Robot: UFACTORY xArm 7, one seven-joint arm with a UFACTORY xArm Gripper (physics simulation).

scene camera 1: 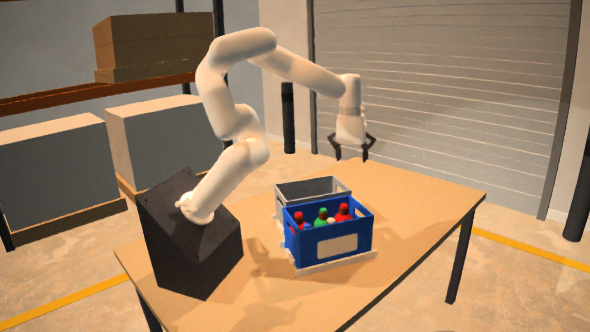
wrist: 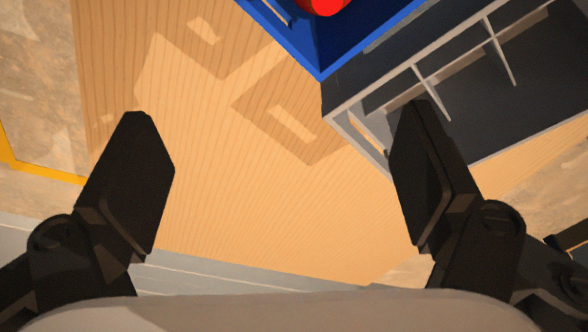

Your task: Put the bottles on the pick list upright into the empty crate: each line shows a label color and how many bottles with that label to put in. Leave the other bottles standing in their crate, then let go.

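Places are measured from the arm's base along level axes (x ahead, y left, z up), in metres.
Pixels of known places: gripper, between the fingertips: (scene camera 1: 351, 160) (wrist: 278, 136); arm's base, origin of its link: (scene camera 1: 196, 208).
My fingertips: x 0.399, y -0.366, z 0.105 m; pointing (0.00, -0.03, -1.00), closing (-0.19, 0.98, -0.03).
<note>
For each thing: its top centre in the pictures, then the offset to it from my fingertips. "*": a spot on its surface instead. Level surfaces: height alone.
- blue crate, centre of its top: (scene camera 1: 327, 211) 0.086 m back, 0.049 m left, 0.170 m down
- green-capped bottle, centre of its top: (scene camera 1: 323, 209) 0.058 m back, 0.081 m left, 0.182 m down
- red cap, a spot on its surface: (wrist: 327, 6) * 0.014 m ahead, 0.034 m left, 0.182 m down
- wooden table, height of its surface: 0.345 m down
The blue crate (scene camera 1: 345, 251) (wrist: 367, 46) stands on the table and holds upright bottles. In the scene view a red-capped bottle (scene camera 1: 299, 219) is at its left, a green-capped bottle (scene camera 1: 323, 217) in the middle and another red-capped bottle (scene camera 1: 343, 212) at its right; a white cap and a blue one show low between them. A red cap (wrist: 327, 6) shows at the top of the wrist view. The grey crate (scene camera 1: 280, 200) (wrist: 370, 106) stands right behind the blue one; its visible compartments are empty. My gripper (scene camera 1: 351, 159) (wrist: 278, 136) is open and empty, high above the table beyond the crates. The pick list is not legible in either view.
The wooden table (scene camera 1: 420, 200) (wrist: 260, 200) carries both crates and the black robot base (scene camera 1: 192, 250). Pale strips (scene camera 1: 336, 264) edge the blue crate's foot. A shelf with boxes (scene camera 1: 160, 42) is behind the arm, and a roller shutter (scene camera 1: 440, 100) is beyond the table.
</note>
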